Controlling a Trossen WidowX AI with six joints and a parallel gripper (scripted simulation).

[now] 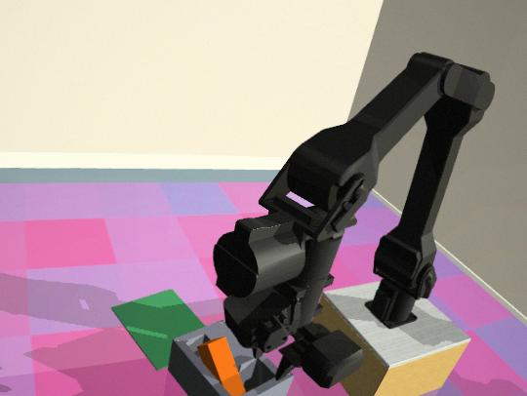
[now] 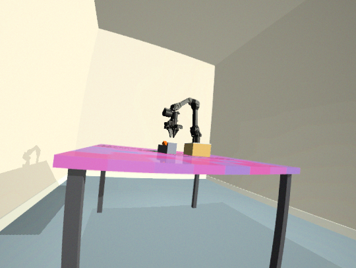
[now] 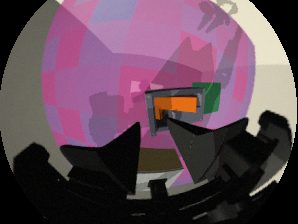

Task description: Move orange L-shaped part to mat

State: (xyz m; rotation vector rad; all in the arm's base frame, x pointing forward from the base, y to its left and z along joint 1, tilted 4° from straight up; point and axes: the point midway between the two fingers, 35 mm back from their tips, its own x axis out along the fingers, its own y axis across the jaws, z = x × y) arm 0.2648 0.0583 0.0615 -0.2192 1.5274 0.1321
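My gripper tip is 5 cm to the left of the orange L-shaped part and 9 cm above it. The rest, counted from my gripper tip: green mat: 4 cm ahead, 22 cm to the right, 14 cm below.
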